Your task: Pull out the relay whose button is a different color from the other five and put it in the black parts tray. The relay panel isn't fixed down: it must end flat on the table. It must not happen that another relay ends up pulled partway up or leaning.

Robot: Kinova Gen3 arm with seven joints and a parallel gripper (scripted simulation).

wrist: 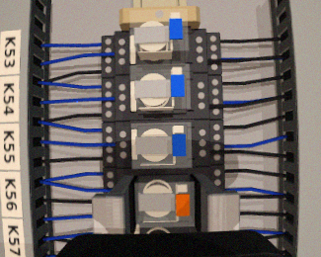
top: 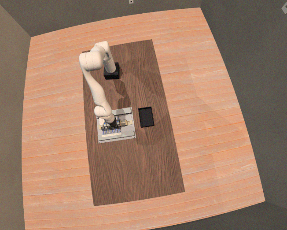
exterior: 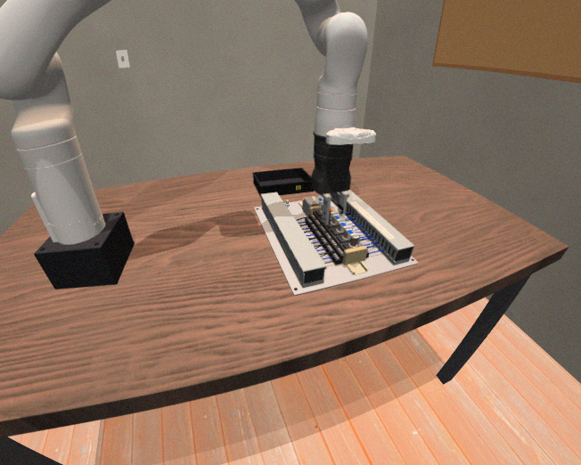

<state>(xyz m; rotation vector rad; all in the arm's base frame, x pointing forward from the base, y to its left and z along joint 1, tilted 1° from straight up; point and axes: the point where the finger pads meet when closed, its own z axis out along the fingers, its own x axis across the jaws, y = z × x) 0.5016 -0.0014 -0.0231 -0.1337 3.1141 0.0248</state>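
My hand is 1 cm above the grey relay. Round my hand: relay panel (2 cm to the left, 4 cm below); then black parts tray (5 cm behind, 29 cm to the left, 4 cm below).
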